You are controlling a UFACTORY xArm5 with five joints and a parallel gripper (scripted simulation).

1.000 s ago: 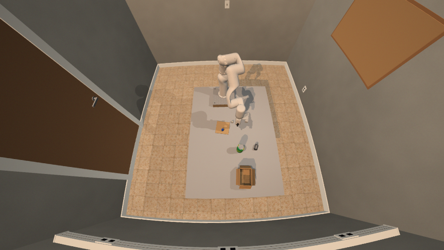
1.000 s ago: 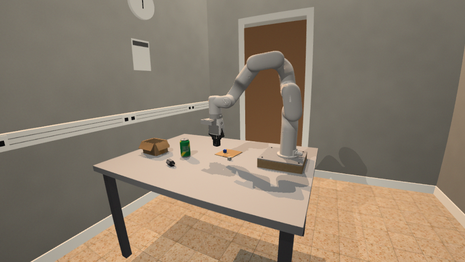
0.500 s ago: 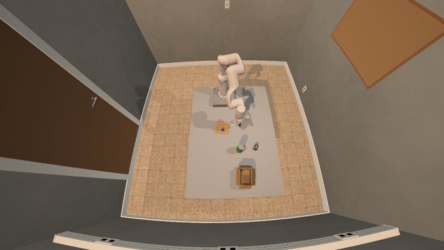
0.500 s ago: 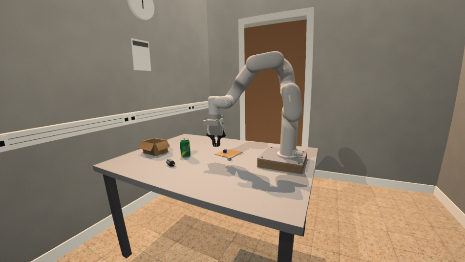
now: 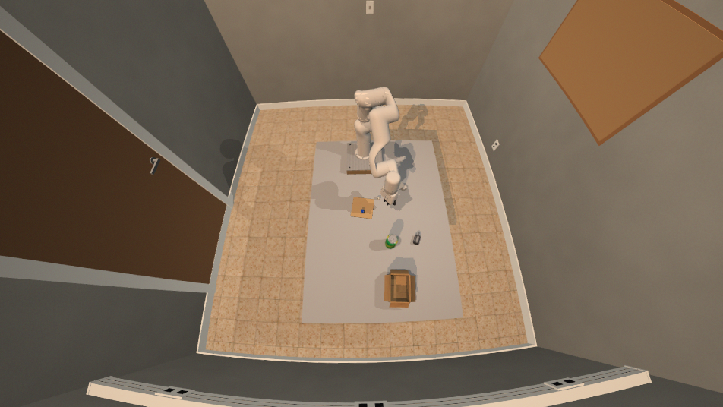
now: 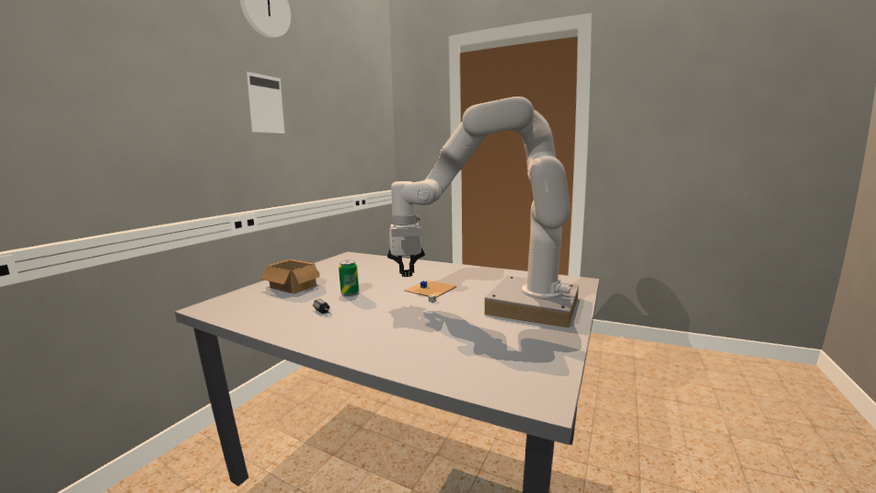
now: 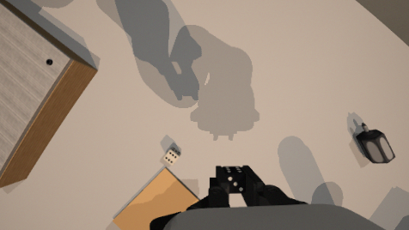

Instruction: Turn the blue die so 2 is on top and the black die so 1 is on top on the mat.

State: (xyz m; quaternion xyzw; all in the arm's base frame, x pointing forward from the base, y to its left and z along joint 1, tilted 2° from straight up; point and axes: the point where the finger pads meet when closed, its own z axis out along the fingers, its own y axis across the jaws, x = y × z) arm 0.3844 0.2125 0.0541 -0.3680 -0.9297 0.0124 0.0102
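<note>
My gripper is now 1 cm above the black die. Also, from my hand: white die (11 cm below, 6 cm to the right, 6 cm behind); mat (15 cm to the right, 12 cm below, 2 cm ahead); blue die (15 cm to the right, 10 cm below, 5 cm ahead).
</note>
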